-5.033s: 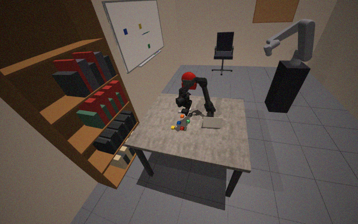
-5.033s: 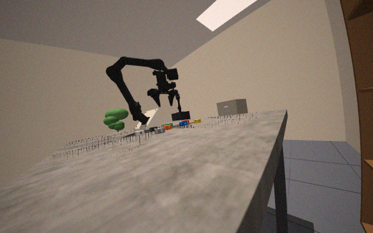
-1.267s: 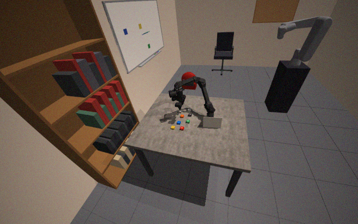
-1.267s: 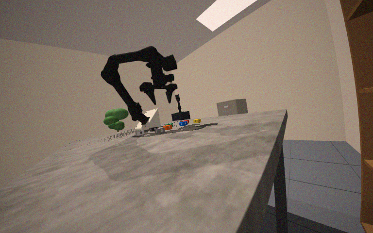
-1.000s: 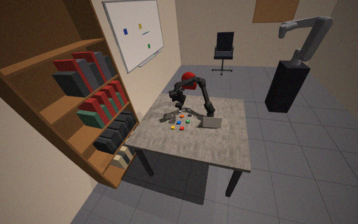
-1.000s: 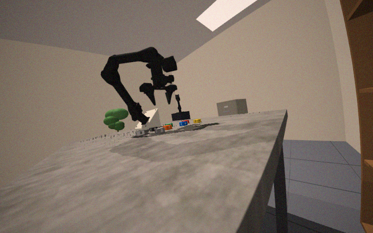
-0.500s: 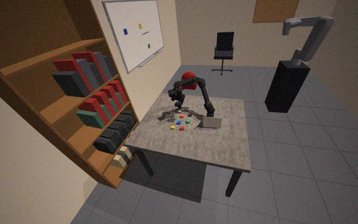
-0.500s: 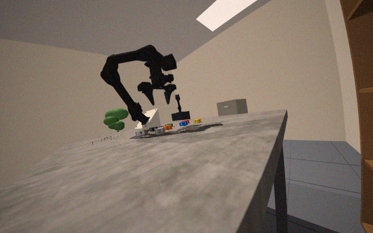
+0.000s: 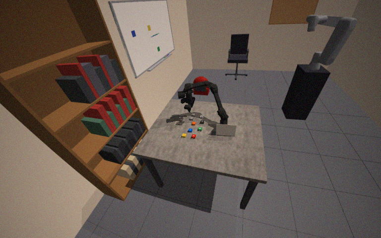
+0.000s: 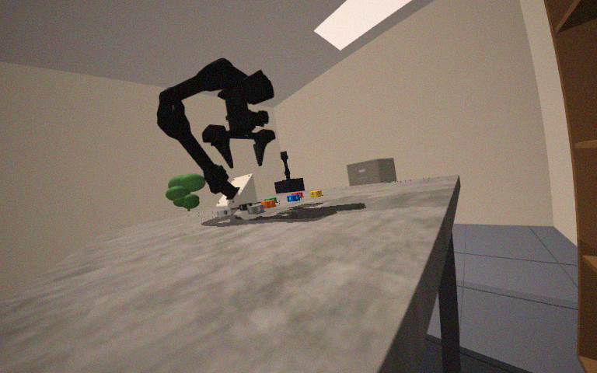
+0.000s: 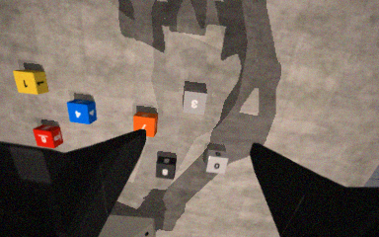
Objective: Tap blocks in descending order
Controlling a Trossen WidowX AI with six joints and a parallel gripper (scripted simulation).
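My gripper tip is now 15 cm to the right of the green block, 12 cm past it and 12 cm above it. The rest, counted from my gripper tip: white block marked 0: 12 cm below, 10 cm behind, 4 cm to the right; then grey block: 12 cm below; then orange block: 12 cm below, 8 cm to the left, 4 cm behind.
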